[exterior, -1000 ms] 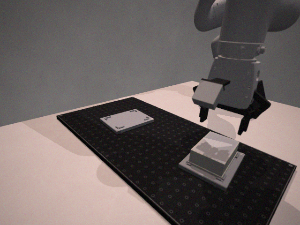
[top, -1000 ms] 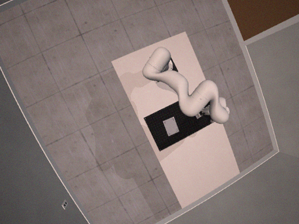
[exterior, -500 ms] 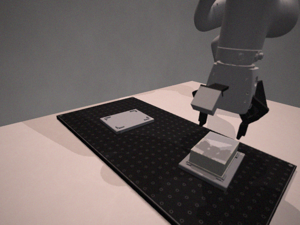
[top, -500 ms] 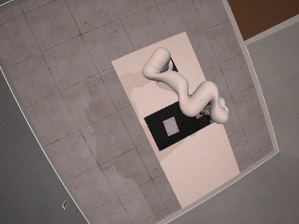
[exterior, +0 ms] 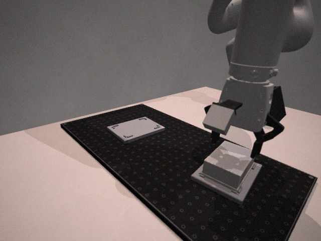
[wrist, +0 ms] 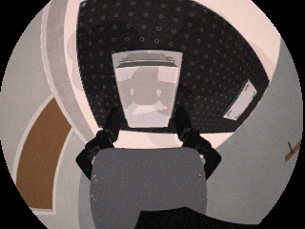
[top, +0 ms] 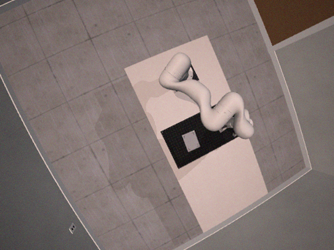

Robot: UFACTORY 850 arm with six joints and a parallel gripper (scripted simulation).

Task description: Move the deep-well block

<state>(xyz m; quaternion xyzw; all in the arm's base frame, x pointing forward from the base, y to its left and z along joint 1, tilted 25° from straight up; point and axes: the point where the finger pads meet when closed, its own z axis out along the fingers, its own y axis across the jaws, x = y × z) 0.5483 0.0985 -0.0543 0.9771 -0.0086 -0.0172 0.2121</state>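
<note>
Now: the deep-well block 50 mm below my hand. From my hand the other things lie so: nest N2: 20 mm behind, 330 mm to the right, 80 mm below; nest N1: 80 mm below.
</note>
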